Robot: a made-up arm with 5 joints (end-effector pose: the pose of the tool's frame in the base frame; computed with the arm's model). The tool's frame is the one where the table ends. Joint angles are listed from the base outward.
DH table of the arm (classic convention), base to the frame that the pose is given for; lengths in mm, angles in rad. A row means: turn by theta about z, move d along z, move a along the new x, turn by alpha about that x. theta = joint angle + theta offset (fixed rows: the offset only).
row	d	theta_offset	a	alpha
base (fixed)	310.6	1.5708	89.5	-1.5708
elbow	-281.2	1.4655	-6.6	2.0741
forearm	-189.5	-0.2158	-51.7	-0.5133
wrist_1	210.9	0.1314	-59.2	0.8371
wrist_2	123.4	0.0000	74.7	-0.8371
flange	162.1	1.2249	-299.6	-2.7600
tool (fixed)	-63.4	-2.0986	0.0	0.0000
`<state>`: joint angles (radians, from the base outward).
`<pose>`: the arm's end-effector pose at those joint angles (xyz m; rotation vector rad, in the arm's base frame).
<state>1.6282 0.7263 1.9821 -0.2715 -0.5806</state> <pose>0.1245 -0.0068 -0.1227 0.2952 0.5230 -0.2904</pose>
Working (the frame after each row of the table, in the pose's form):
after base (fixed): 0.0000 0.0895 0.3106 -1.2092 -1.2092 1.2092
after elbow: 0.2812 0.0961 0.3109 -1.9098 1.9335 -0.4480
after forearm: 0.2119 0.1326 0.4911 -1.5587 2.4821 0.3271
after wrist_1: 0.2541 0.1453 0.2765 -1.1253 -2.3339 0.6241
after wrist_2: 0.1299 0.1681 0.2067 -1.0901 -2.6241 -0.5496
after flange: 0.1527 -0.0288 -0.0703 0.6849 0.0052 1.7388

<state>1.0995 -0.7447 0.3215 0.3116 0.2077</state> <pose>0.5953 0.2391 0.0191 -0.1371 -0.1969 1.2983</pose>
Working (the frame after each row of the table, in the pose's form):
after base (fixed): 0.0000 0.0895 0.3106 -1.2092 -1.2092 1.2092
after elbow: 0.2812 0.0950 0.3142 -1.5609 1.8186 0.0667
after forearm: 0.1527 0.0405 0.4524 -2.7160 1.0969 -0.1542
after wrist_1: 0.1686 0.1279 0.2522 -1.7375 1.2673 -0.6389
after wrist_2: 0.2810 0.1017 0.1657 -2.1137 1.7909 0.2212
after flange: 0.5812 0.2385 0.0809 0.3227 -0.0281 -2.8639

